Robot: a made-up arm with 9 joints.
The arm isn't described. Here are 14 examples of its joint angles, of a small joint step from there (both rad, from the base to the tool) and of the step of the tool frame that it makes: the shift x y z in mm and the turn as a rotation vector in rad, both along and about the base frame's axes.
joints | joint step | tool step
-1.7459 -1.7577 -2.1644 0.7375 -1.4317 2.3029 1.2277 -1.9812 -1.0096 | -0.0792 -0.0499 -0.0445 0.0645 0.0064 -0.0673 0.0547 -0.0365 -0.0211 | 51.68 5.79 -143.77 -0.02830 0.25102 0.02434
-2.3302 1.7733 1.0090 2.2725 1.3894 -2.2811 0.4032 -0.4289 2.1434 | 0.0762 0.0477 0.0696 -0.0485 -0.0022 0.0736 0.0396 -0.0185 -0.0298 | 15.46 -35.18 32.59 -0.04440 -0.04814 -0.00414
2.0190 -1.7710 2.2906 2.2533 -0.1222 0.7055 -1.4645 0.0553 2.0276 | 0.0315 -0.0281 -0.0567 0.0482 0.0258 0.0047 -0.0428 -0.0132 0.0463 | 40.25 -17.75 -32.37 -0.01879 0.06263 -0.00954
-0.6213 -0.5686 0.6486 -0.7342 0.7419 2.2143 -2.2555 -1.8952 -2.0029 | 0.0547 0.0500 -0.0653 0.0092 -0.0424 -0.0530 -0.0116 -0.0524 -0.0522 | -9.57 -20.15 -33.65 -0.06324 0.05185 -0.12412
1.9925 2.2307 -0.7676 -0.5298 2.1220 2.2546 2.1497 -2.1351 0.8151 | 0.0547 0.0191 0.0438 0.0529 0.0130 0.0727 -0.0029 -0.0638 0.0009 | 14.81 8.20 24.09 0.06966 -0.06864 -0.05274
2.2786 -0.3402 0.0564 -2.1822 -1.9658 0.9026 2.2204 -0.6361 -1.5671 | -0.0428 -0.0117 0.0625 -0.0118 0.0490 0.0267 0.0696 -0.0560 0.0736 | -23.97 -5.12 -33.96 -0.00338 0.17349 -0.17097
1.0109 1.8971 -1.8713 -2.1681 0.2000 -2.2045 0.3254 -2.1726 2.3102 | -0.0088 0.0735 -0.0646 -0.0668 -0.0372 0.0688 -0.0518 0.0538 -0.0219 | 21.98 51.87 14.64 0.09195 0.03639 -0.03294
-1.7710 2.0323 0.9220 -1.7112 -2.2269 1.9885 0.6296 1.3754 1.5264 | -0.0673 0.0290 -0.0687 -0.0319 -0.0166 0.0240 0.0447 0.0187 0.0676 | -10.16 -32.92 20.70 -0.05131 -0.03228 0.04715
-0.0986 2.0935 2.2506 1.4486 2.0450 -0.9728 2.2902 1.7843 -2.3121 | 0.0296 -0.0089 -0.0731 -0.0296 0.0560 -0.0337 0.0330 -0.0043 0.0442 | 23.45 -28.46 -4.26 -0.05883 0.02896 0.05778
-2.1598 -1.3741 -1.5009 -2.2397 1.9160 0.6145 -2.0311 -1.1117 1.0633 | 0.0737 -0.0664 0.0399 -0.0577 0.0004 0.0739 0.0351 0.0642 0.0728 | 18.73 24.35 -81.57 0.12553 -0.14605 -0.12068
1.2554 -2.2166 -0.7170 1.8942 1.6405 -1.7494 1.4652 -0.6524 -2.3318 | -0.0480 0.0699 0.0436 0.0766 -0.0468 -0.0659 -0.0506 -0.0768 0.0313 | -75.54 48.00 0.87 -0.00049 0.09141 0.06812
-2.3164 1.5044 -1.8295 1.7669 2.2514 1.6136 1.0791 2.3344 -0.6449 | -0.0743 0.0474 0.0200 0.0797 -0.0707 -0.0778 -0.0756 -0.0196 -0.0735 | -26.83 -21.61 -16.20 -0.01761 0.04419 0.11187
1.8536 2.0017 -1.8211 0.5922 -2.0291 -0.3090 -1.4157 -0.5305 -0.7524 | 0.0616 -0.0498 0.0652 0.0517 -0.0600 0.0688 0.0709 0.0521 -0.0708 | -16.87 22.70 -6.81 -0.09774 0.06851 -0.02391
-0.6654 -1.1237 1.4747 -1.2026 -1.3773 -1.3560 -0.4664 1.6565 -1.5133 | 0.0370 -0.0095 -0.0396 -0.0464 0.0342 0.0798 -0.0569 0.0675 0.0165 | -5.64 -18.17 18.16 -0.03255 -0.07906 -0.02083
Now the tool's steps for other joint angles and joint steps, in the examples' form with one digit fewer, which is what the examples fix.
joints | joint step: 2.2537 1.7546 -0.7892 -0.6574 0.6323 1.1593 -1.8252 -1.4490 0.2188 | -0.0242 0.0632 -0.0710 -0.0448 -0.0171 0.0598 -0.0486 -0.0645 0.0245
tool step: 19.7 -40.3 -22.1 -0.0030 -0.0480 0.0886
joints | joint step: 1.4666 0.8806 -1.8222 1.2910 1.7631 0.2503 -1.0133 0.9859 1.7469 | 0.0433 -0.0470 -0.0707 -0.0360 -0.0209 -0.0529 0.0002 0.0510 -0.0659
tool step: -18.7 17.5 -13.1 -0.0579 -0.0058 -0.0964
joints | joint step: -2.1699 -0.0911 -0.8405 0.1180 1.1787 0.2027 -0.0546 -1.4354 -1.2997 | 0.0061 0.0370 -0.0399 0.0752 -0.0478 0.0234 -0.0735 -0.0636 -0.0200
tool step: 64.2 37.5 -52.8 -0.0643 0.0787 -0.2009
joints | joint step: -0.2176 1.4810 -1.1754 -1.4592 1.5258 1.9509 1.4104 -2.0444 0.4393 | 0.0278 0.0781 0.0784 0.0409 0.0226 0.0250 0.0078 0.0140 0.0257
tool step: -10.1 20.3 26.9 -0.0182 -0.0363 -0.0652
